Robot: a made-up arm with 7 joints. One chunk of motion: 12 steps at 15 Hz.
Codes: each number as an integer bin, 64 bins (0 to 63) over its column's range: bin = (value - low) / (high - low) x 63, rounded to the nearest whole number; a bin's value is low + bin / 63 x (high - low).
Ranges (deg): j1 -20..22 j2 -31..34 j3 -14..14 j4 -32..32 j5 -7..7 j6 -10..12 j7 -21..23
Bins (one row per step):
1: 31 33 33 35 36 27 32
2: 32 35 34 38 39 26 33
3: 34 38 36 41 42 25 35
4: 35 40 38 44 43 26 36
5: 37 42 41 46 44 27 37
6: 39 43 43 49 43 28 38
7: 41 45 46 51 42 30 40
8: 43 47 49 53 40 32 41
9: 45 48 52 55 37 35 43
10: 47 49 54 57 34 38 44
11: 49 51 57 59 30 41 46
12: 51 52 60 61 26 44 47
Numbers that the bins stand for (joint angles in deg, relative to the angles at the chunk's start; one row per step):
1: 0.67 3.05 0.67 3.56 1.00 -0.57 1.35
2: 1.33 5.11 1.11 6.60 1.67 -0.92 2.05
3: 2.67 8.21 2.00 9.65 2.33 -1.27 3.44
4: 3.33 10.27 2.89 12.70 2.56 -0.92 4.14
5: 4.67 12.33 4.22 14.73 2.78 -0.57 4.84
6: 6.00 13.37 5.11 17.78 2.56 -0.22 5.54
7: 7.33 15.43 6.44 19.81 2.33 0.48 6.94
8: 8.67 17.49 7.78 21.84 1.89 1.17 7.63
9: 10.00 18.52 9.11 23.87 1.22 2.22 9.03
10: 11.33 19.56 10.00 25.90 0.56 3.27 9.73
11: 12.67 21.62 11.33 27.94 -0.33 4.32 11.13
12: 14.00 22.65 12.67 29.97 -1.22 5.37 11.83

